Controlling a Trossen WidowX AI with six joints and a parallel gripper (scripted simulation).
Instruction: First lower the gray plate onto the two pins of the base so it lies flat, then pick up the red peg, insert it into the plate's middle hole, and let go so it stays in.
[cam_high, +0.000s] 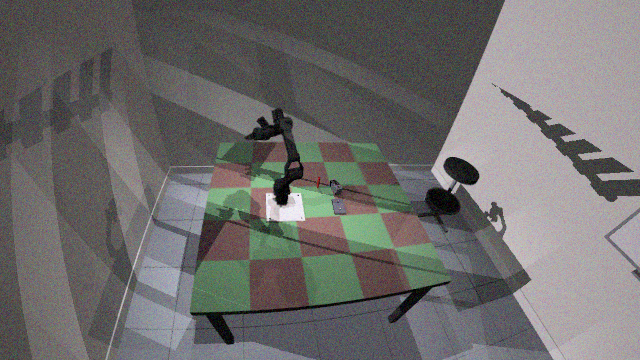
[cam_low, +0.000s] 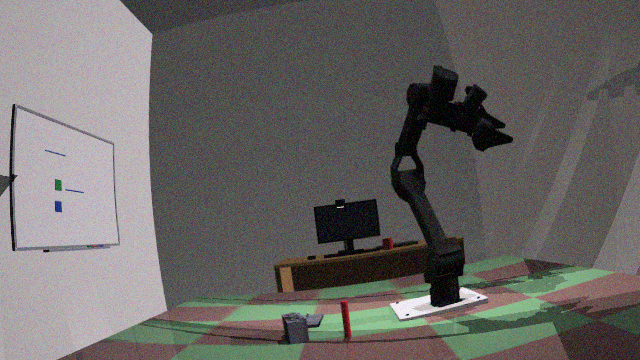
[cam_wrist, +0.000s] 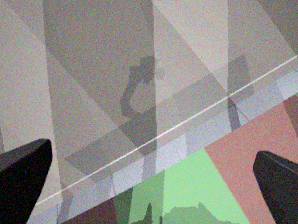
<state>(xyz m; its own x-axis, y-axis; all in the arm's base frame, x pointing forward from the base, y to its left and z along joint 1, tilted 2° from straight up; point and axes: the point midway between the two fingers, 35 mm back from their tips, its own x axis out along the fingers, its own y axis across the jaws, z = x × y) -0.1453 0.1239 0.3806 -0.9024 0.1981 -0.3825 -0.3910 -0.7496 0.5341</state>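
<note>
Right now my gripper tip is 530 mm short of the gray plate, 90 mm to the left of it and 350 mm above it. From my gripper tip the other things lie so: base: 500 mm ahead, 240 mm to the right, 380 mm below; then red peg: 430 mm ahead, 40 mm to the right, 340 mm below.
</note>
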